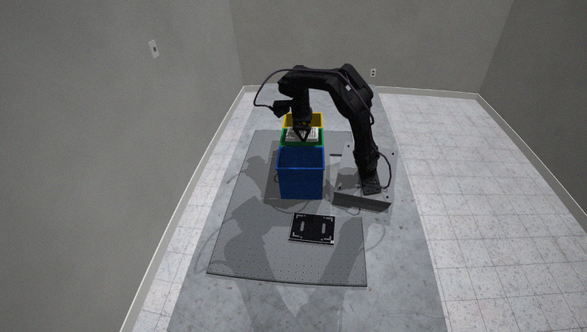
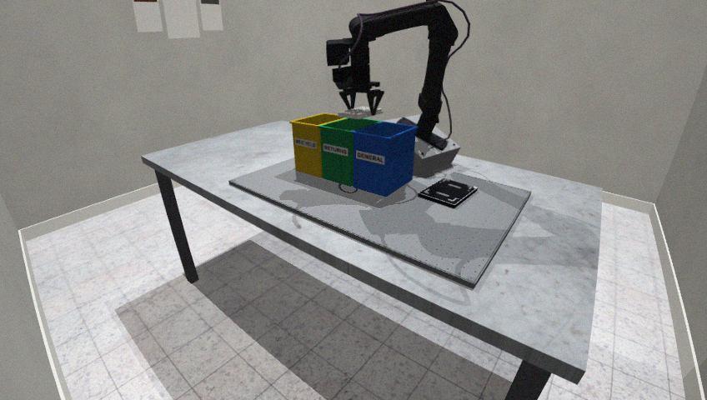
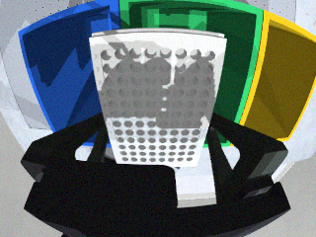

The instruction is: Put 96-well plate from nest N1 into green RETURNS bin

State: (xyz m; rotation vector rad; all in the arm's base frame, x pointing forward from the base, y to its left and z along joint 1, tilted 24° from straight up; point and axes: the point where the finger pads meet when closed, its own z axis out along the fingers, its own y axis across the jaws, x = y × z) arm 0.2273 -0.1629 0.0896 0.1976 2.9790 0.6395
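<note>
Now: the green bin 1 cm ahead of my hand, 4 cm to the right of it and 13 cm below it. Also, from my hand: white 96-well plate (1 cm ahead); then yellow bin (17 cm to the right, 13 cm below); then blue bin (2 cm ahead, 10 cm to the left, 13 cm below).
</note>
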